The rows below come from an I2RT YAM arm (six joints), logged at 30 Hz.
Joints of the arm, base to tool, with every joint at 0 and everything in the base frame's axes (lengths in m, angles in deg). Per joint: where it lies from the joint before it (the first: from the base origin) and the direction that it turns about. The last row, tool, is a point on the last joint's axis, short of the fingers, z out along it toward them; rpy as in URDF.
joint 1: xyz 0.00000 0.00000 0.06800 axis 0 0 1
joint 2: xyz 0.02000 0.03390 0.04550 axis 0 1 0
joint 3: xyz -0.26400 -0.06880 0.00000 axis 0 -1 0
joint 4: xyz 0.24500 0.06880 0.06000 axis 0 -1 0
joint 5: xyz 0.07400 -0.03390 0.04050 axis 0 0 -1
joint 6: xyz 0.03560 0.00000 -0.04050 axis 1 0 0
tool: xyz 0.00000 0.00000 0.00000 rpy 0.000 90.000 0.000
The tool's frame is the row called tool.
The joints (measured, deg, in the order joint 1, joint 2, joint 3, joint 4, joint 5, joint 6), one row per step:
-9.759, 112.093, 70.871, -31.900, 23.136, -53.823
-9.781, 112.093, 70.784, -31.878, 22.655, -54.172
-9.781, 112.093, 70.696, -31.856, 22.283, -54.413
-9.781, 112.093, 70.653, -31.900, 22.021, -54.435
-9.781, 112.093, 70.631, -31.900, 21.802, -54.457
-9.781, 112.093, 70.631, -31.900, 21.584, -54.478
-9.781, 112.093, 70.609, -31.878, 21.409, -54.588
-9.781, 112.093, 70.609, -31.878, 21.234, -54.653
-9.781, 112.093, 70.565, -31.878, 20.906, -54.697
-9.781, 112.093, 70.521, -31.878, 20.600, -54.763
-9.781, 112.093, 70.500, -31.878, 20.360, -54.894
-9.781, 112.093, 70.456, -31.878, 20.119, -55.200
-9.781, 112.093, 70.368, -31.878, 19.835, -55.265
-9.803, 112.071, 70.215, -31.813, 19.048, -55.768
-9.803, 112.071, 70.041, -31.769, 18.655, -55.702
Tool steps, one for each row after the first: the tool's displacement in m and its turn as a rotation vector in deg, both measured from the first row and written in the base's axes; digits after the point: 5 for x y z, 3 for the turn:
-0.00024, 0.00017, -0.00049, 0.396, 0.136, 0.425
-0.00047, 0.00043, -0.00095, 0.710, 0.242, 0.746
-0.00067, 0.00062, -0.00122, 0.968, 0.293, 0.841
-0.00071, 0.00075, -0.00137, 1.174, 0.287, 0.924
-0.00068, 0.00088, -0.00142, 1.375, 0.260, 1.006
-0.00069, 0.00098, -0.00154, 1.518, 0.276, 1.154
-0.00067, 0.00108, -0.00158, 1.670, 0.274, 1.262
-0.00078, 0.00129, -0.00184, 1.978, 0.280, 1.396
-0.00090, 0.00149, -0.00210, 2.261, 0.299, 1.543
-0.00094, 0.00164, -0.00225, 2.465, 0.332, 1.729
-0.00107, 0.00181, -0.00249, 2.639, 0.459, 2.070
-0.00136, 0.00202, -0.00294, 2.909, 0.523, 2.209
-0.00174, 0.00241, -0.00360, 3.561, 0.651, 2.864
-0.00227, 0.00274, -0.00442, 3.969, 0.683, 2.915

